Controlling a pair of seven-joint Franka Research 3 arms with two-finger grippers.
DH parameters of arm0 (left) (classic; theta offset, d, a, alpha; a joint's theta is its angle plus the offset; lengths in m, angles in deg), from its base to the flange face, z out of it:
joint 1: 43.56 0.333 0 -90
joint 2: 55.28 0 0 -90
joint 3: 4.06 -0.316 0.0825 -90
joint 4: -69.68 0 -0.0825 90
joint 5: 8.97 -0.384 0 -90
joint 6: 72.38 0 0.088 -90
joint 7: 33.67 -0.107 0 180
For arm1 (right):
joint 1: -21.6 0.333 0 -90
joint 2: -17.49 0 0 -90
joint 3: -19.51 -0.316 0.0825 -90
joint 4: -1.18 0 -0.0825 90
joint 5: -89.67 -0.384 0 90
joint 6: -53.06 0 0.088 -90
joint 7: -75.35 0.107 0 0
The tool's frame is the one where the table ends.
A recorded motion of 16 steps. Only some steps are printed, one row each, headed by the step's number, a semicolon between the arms.
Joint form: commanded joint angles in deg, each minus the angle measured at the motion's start. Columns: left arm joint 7, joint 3, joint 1, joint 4, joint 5, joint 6, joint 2; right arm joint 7, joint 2, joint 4, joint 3, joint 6, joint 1, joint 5.
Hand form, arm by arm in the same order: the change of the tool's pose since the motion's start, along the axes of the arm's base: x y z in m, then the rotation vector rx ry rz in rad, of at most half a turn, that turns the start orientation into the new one. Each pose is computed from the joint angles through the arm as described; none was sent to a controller.
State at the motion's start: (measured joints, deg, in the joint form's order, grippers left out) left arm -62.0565 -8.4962 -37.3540 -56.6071 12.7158 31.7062 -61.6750; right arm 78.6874 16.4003 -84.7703 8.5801 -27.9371 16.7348 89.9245
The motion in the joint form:
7: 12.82 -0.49 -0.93 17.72 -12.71 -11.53 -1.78; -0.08 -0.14 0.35 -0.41 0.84 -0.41 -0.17
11: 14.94 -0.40 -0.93 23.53 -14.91 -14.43 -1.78; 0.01 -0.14 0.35 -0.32 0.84 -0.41 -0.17
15: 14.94 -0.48 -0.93 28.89 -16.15 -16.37 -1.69; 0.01 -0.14 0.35 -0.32 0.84 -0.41 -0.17
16: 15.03 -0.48 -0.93 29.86 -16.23 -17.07 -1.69; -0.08 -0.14 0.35 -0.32 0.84 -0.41 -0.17
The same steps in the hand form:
7: 0.0202 0.0163 0.1380 0.2393 -0.0428 0.0792; -0.0025 0.0003 0.0029 0.0018 0.0064 0.0016
11: 0.0221 0.0197 0.1809 0.2871 -0.0797 0.1062; -0.0024 -0.0005 0.0029 0.0017 0.0064 -0.0015
15: 0.0221 0.0230 0.2209 0.3155 -0.1351 0.1105; -0.0024 -0.0005 0.0029 0.0017 0.0064 -0.0015
16: 0.0211 0.0230 0.2278 0.3176 -0.1394 0.1115; -0.0024 -0.0005 0.0029 0.0018 0.0064 0.0000

